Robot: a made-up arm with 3 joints. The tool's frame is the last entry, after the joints. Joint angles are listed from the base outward. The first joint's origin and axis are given. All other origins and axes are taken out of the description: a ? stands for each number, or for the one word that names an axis. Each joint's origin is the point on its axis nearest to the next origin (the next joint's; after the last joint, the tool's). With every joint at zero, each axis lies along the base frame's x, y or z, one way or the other. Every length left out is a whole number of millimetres.
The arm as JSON. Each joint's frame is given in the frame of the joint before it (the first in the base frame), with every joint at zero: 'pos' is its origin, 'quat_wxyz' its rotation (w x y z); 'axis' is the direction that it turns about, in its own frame. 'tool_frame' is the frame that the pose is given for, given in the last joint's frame.
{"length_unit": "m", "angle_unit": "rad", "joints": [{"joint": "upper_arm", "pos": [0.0, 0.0, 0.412], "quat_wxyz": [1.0, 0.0, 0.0, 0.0], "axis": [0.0, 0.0, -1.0]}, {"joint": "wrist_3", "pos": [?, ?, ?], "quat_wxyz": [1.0, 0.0, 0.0, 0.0], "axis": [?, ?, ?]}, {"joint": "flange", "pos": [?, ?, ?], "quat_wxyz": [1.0, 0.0, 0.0, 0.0], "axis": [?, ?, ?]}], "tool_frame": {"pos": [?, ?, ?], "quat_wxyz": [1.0, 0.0, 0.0, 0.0]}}
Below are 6 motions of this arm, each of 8 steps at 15 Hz.
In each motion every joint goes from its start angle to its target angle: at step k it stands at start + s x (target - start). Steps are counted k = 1, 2, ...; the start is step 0. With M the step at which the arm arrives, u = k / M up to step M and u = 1 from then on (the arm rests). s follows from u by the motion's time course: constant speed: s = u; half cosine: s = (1 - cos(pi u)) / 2; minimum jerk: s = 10 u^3 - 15 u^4 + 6 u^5.
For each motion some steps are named. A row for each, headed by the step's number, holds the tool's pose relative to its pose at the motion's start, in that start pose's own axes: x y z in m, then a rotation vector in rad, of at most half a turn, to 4 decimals.
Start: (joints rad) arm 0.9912 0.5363 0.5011
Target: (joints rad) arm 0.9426 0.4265 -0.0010
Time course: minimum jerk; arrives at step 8
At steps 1, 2, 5, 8:
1: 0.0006 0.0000 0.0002 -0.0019 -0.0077 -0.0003
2: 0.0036 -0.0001 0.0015 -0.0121 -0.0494 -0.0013
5: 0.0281 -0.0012 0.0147 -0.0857 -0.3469 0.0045
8: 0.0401 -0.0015 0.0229 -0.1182 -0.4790 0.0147

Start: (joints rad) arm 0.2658 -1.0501 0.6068
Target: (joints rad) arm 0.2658 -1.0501 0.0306
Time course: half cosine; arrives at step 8
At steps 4, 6, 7, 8:
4: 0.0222 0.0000 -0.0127 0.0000 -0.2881 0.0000
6: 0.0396 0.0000 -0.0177 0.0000 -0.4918 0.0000
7: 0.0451 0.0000 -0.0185 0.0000 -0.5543 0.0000
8: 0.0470 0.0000 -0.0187 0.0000 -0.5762 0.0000

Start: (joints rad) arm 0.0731 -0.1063 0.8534
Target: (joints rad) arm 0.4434 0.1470 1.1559
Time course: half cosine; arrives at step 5
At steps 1, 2, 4, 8:
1: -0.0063 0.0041 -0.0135 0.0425 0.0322 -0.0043
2: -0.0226 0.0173 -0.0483 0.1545 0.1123 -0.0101
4: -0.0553 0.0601 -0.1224 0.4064 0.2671 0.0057
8: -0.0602 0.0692 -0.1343 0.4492 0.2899 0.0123

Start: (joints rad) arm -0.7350 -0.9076 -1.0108
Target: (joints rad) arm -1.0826 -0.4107 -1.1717
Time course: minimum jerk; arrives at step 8
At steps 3, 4, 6, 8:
3: -0.0165 0.0010 -0.0518 0.1250 -0.1154 -0.0846
4: -0.0255 0.0075 -0.0956 0.2305 -0.2029 -0.1539
6: -0.0315 0.0318 -0.1728 0.4234 -0.3399 -0.2771
8: -0.0311 0.0407 -0.1923 0.4751 -0.3717 -0.3095

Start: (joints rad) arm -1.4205 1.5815 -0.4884
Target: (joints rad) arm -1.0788 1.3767 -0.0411
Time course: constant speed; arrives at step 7
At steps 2, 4, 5, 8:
2: -0.0157 0.0004 0.0195 -0.0540 0.0301 0.0224
4: -0.0346 0.0023 0.0382 -0.1123 0.0602 0.0324
5: -0.0453 0.0038 0.0470 -0.1424 0.0751 0.0325
8: -0.0690 0.0083 0.0633 -0.2030 0.1049 0.0227

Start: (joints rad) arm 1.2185 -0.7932 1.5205
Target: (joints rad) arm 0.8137 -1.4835 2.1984
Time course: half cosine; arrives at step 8
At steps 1, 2, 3, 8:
1: -0.0079 0.0022 0.0051 -0.0116 0.0147 -0.0259
2: -0.0300 0.0104 0.0185 -0.0395 0.0549 -0.1010
3: -0.0614 0.0277 0.0348 -0.0662 0.1103 -0.2167
8: -0.1550 0.1486 0.0520 0.0278 0.2752 -0.6998

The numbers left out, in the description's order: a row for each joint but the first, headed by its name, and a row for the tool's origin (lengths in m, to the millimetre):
wrist_3: xyz -0.074 -0.113 0.0, axis 1.0 0.0 0.0
flange: xyz 0.0 -0.301 0.085, axis 0.0 1.0 0.0
tool: xyz -0.055 0.0 -0.07

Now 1 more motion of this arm.
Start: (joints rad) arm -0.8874 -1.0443 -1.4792
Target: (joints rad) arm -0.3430 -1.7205 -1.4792
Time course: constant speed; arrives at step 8
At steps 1, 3, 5, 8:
1: 0.0248 0.0037 0.0173 -0.0393 0.0602 0.0812
3: 0.0760 0.0183 0.0416 -0.1024 0.1886 0.2443
5: 0.1258 0.0413 0.0514 -0.1441 0.3259 0.4070
8: 0.1901 0.0868 0.0393 -0.1637 0.5449 0.6469

